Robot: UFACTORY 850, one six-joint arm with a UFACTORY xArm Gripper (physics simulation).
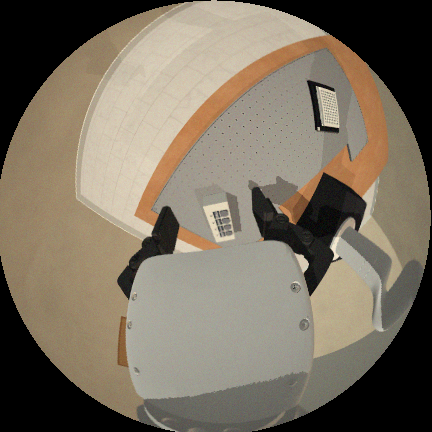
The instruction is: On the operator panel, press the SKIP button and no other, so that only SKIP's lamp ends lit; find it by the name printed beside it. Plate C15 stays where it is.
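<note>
The operator panel is a small cream box with a column of several grey buttons; it stands on the grey perforated board near its lower edge. Its printed names are too small to read, so I cannot tell which button is SKIP, and no lit lamp can be made out. My gripper is open and empty, its black fingers wide apart. The panel shows between the fingers, beyond them. The white well plate, which I take for C15 though no label is legible, sits on a black holder at the upper right.
The perforated board lies on an orange-brown table top. A black block, part of the robot's mount, stands right of the right finger with a grey arm link beside it. A white tiled surface lies beyond the table's left edge.
</note>
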